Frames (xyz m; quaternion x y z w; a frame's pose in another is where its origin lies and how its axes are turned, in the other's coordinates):
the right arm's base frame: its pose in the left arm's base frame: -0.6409 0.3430 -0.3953 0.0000 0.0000 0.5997 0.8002
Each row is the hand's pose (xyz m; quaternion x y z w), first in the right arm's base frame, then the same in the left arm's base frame.
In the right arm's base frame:
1: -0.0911 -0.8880 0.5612 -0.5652 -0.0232 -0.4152 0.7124
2: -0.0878 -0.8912 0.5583 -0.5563 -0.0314 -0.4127 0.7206
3: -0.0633 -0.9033 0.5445 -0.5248 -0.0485 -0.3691 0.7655
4: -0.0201 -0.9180 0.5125 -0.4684 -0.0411 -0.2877 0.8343
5: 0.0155 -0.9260 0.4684 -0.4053 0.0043 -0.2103 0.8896
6: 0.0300 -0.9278 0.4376 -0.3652 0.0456 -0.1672 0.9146
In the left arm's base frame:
1: 0.1858 0.0063 0.1659 -0.4384 -0.3575 0.0950 0.8191
2: 0.1898 0.0086 0.1630 -0.4263 -0.3587 0.1019 0.8241
3: 0.2083 0.0287 0.1492 -0.3909 -0.3535 0.1637 0.8339
4: 0.2346 0.0660 0.1172 -0.3502 -0.3138 0.2701 0.8402
5: 0.2522 0.0980 0.0731 -0.3269 -0.2396 0.3652 0.8380
6: 0.2580 0.1114 0.0423 -0.3196 -0.1825 0.4147 0.8322

